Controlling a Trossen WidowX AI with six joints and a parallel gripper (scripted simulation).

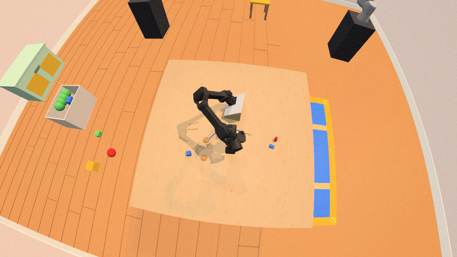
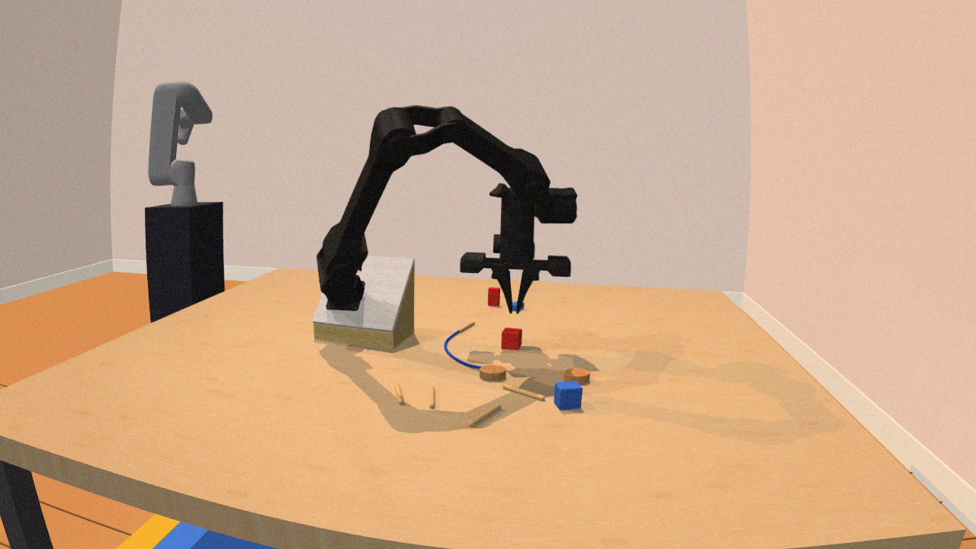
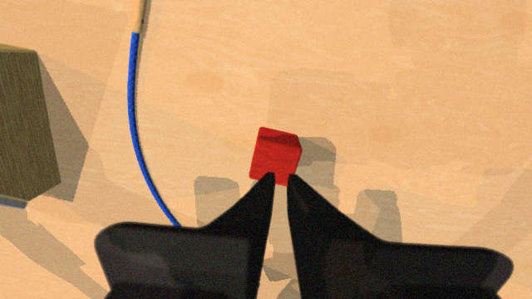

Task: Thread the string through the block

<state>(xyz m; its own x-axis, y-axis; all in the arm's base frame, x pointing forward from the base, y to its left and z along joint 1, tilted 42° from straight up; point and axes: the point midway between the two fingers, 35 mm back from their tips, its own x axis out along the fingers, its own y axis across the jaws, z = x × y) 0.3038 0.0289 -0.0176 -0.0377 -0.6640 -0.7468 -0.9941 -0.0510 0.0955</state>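
Right now the red cube is 4 cm below my gripper tip and 1 cm to the right of it. Round my gripper tip: blue cube (28 cm to the right, 11 cm ahead, 4 cm below); thin wooden stick (11 cm behind, 8 cm to the left, 6 cm below); small blue piece (29 cm to the left, 5 cm below, 3 cm behind).
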